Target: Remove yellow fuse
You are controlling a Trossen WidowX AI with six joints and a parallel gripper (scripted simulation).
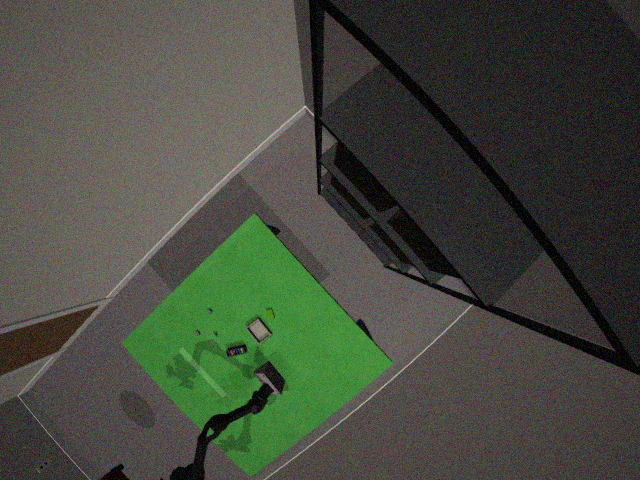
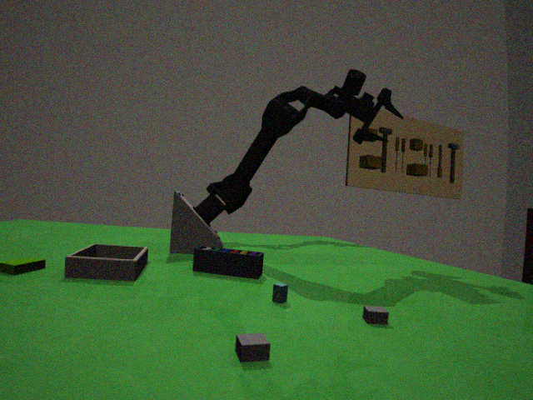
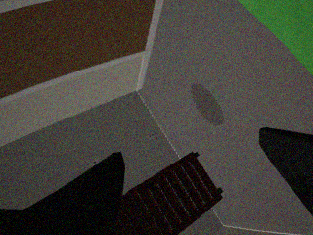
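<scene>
Now: the yellow fuse 240 mm ahead of my gripper tip, 500 mm to the right of it and 370 mm below it. Round my gripper tip: tray 250 mm ahead, 720 mm to the right, 390 mm below.
</scene>
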